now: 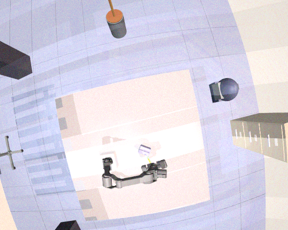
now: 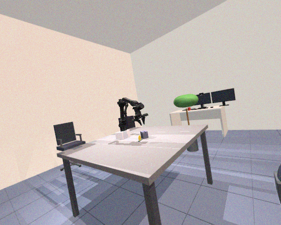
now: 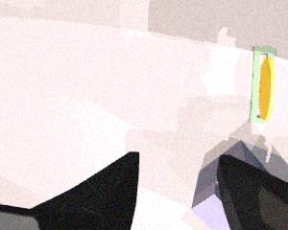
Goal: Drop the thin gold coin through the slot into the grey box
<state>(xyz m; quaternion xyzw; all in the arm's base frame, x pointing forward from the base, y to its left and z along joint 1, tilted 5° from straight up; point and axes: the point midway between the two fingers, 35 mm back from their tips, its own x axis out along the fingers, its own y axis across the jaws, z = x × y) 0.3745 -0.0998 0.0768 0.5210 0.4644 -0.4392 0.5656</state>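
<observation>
Right now the gold coin is 60 mm behind my gripper tip, 20 mm to the right of it and 140 mm below it.
</observation>
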